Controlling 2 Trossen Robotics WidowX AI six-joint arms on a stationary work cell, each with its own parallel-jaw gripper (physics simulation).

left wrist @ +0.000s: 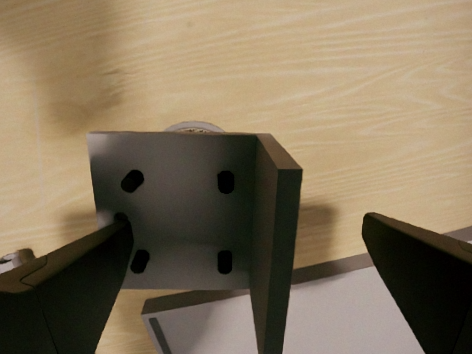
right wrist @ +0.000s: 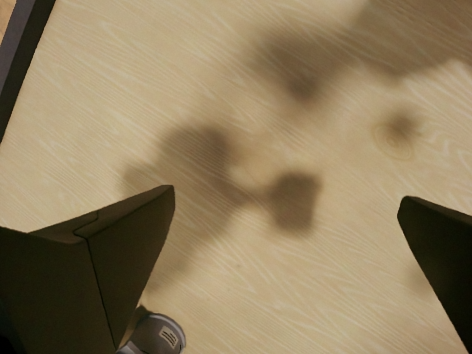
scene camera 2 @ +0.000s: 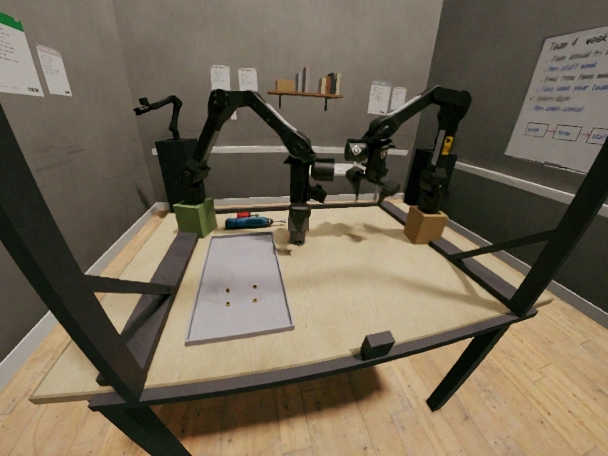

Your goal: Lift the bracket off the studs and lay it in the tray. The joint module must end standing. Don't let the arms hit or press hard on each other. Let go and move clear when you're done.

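Where they show: left gripper, fingertip midpoint: (left wrist: 249,228) (scene camera 2: 298,225); right gripper, fingertip midpoint: (right wrist: 287,201) (scene camera 2: 367,201); left arm's base, origin of the base link: (scene camera 2: 193,201); right arm's base, origin of the base link: (scene camera 2: 428,210).
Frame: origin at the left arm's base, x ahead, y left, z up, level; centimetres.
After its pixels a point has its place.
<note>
The grey L-shaped bracket (left wrist: 175,215) @(x 38.7, y 1.9, z -5.4 cm) has its slotted plate lying over the joint module (scene camera 2: 298,237) @(x 39.2, y -1.1, z -8.9 cm) (left wrist: 194,125) @(x 41.5, y 2.1, z -11.5 cm) (right wrist: 159,331) @(x 40.9, y 3.3, z -9.9 cm), with its flange upright. The module stands on the table just beyond the tray's back right corner; the bracket covers most of it in the left wrist view. My left gripper (scene camera 2: 299,224) @(x 39.1, y -0.9, z -4.4 cm) (left wrist: 249,228) @(x 39.1, y -0.9, z -4.4 cm) is open and points down, its fingers on either side of the flange, one over the plate. My right gripper (scene camera 2: 374,190) (right wrist: 287,201) @(x 61.9, y 12.2, z 1.8 cm) is open and empty, raised above the table to the right. The shallow grey tray (scene camera 2: 240,257) @(x 23.0, y -13.1, z -11.6 cm) (left wrist: 345,310) @(x 29.8, y -11.1, z -11.6 cm) lies at the left.
Several small brass-coloured pieces (scene camera 2: 228,290) @(x 26.3, y -27.7, z -11.1 cm) show inside the tray. A blue tool (scene camera 2: 247,222) @(x 17.8, y 5.9, z -9.1 cm) and a red item (scene camera 2: 244,215) @(x 13.3, y 13.1, z -9.8 cm) lie behind it. A dark block (scene camera 2: 378,345) @(x 60.7, y -39.2, z -6.6 cm) sits at the front edge. The right arm's wrist is close to the left arm's wrist.
</note>
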